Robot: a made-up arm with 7 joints. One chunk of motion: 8 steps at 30 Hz.
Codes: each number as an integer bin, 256 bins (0 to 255) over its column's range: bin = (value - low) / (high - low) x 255, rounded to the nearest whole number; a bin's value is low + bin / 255 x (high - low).
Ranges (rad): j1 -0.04..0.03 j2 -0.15..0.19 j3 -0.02..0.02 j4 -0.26..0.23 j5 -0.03..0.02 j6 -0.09..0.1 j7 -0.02..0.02
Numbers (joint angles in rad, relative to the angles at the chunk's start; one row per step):
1: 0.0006 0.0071 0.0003 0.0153 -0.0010 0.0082 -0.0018
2: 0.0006 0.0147 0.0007 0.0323 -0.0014 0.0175 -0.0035
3: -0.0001 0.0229 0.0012 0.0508 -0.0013 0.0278 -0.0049
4: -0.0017 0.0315 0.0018 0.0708 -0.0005 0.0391 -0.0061
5: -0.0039 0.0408 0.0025 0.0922 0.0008 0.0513 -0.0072
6: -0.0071 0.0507 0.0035 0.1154 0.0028 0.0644 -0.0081
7: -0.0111 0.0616 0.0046 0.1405 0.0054 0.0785 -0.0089
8: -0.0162 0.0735 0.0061 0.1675 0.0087 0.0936 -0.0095
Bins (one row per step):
1: 148 118 129 143 148 132 116
2: 148 124 132 152 146 144 105
3: 145 130 135 162 146 158 96
4: 140 136 139 172 150 173 89
5: 132 143 143 183 157 190 82
6: 120 151 150 195 167 207 76
7: 105 159 157 208 181 226 71
8: 87 168 166 222 197 246 67

